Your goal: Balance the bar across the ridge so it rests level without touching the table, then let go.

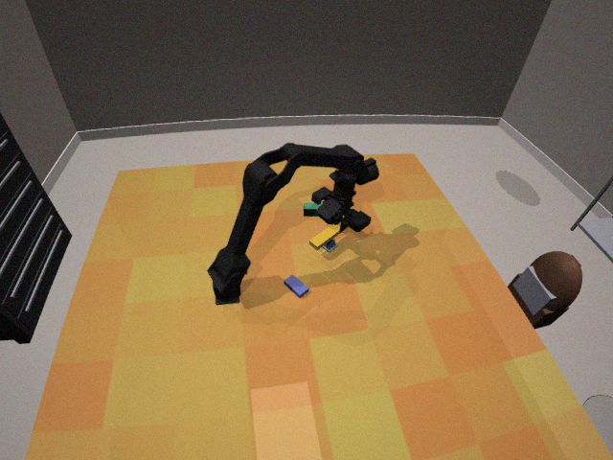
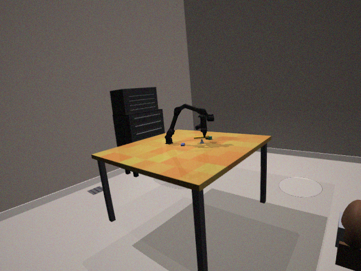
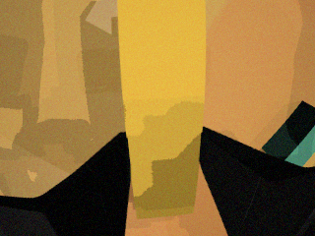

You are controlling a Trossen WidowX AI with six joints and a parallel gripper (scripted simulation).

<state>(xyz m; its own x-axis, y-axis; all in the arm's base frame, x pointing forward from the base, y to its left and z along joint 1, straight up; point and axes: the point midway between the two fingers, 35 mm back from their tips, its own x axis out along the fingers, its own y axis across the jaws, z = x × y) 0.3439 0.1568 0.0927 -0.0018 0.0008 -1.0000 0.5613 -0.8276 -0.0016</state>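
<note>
Right now my gripper tip is 20 mm to the left of the long yellow bar and 20 mm past it. From my gripper tip the other things lie so: green block: 140 mm to the left, 40 mm below, 40 mm behind; blue block: 160 mm to the right, 150 mm behind, 50 mm below.
</note>
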